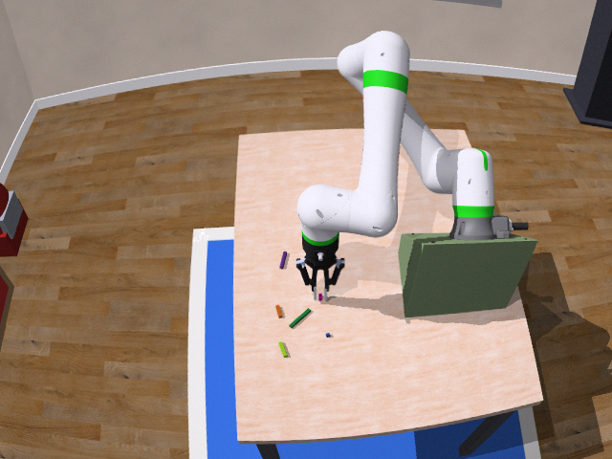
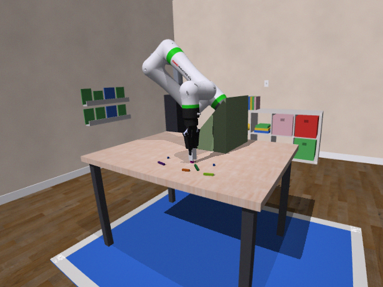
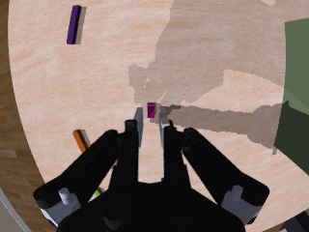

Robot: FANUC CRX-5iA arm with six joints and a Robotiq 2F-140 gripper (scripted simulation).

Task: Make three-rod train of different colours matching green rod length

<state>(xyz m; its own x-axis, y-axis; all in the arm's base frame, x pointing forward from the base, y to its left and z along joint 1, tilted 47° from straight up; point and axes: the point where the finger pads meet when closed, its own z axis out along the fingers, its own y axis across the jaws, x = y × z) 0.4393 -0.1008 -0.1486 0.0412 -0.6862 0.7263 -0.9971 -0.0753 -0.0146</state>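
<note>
The magenta rod lies 5 cm below my hand and 1 cm to the right of it. Also, from my hand: purple rod 14 cm to the right, 12 cm ahead, 5 cm below; then orange rod 12 cm ahead, 5 cm to the left, 5 cm below; then green rod 7 cm to the left, 6 cm ahead, 5 cm below.
</note>
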